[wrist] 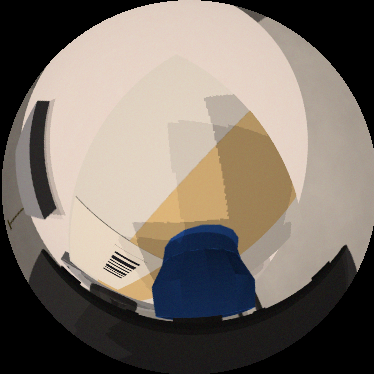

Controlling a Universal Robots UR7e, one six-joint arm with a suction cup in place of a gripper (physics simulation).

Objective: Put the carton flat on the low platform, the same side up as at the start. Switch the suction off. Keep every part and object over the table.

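Frame: origin at the arm's base, x back, y right, z up, level; metres.
Seen in the pictures: hand, tool point: (196,232); arm's base, link origin: (112,295).
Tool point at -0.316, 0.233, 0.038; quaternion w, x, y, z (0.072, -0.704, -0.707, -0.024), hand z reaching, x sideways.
Note:
Offsets run from my tool point to a thing's top centre, as dx, dy, dz.
The carton @(+0.016, -0.021, +0.015) (125,150) fills the middle of the wrist view, very close. The face turned to me is cream, with a tan band running diagonally across it and a pale label @(+0.016, -0.061, +0.015) (90,232) with a barcode at the lower left. My blue suction cup (202,235) is pressed against this face over the tan band, looks squashed, and is shut on the carton. The cup hides the contact spot. The low platform (25,160), grey with a dark side, is at the left, apart from the carton. Whether the carton touches the table cannot be told.
The pale table top (200,25) extends around the carton and platform. Its curved edge runs down the right side, with grey floor (337,125) beyond. Shadows of the arm fall across the carton. Dark parts of the arm partly show at the lower left.

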